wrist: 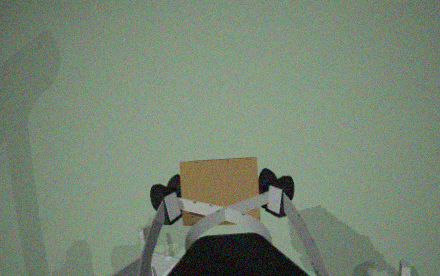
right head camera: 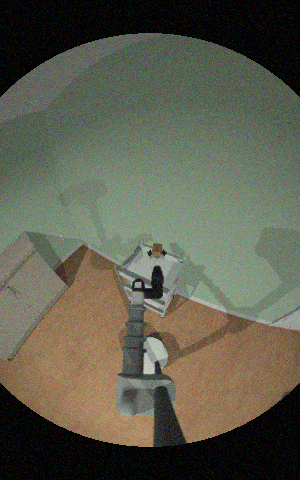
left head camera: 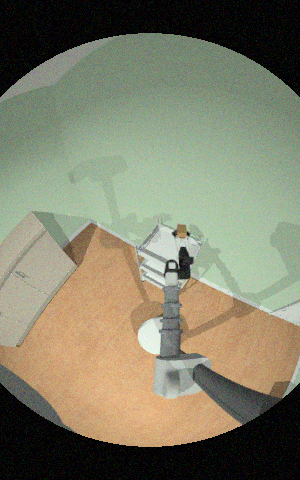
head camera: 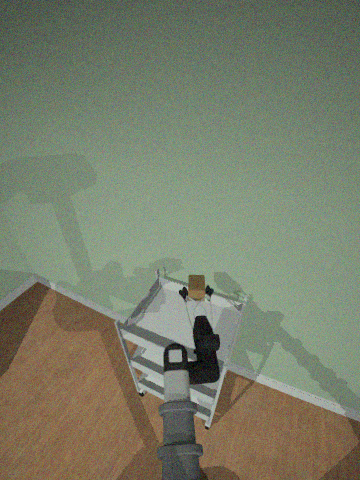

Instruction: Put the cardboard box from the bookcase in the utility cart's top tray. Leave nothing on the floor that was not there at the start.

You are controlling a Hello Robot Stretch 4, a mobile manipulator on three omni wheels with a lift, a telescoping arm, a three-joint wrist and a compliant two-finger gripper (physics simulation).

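The cardboard box is brown and sits between the two black fingertips. My gripper is shut on the box, one fingertip pressed to each side. In the head camera view the box appears over the far rim of the white utility cart, above its top tray. The exact height above the tray cannot be told. In the wrist view small parts of the cart show at the bottom edge. The bookcase cannot be made out in these views.
A green wall stands directly behind the cart. A beige cabinet stands at the left. A round white disc shows beneath the arm on the wooden floor.
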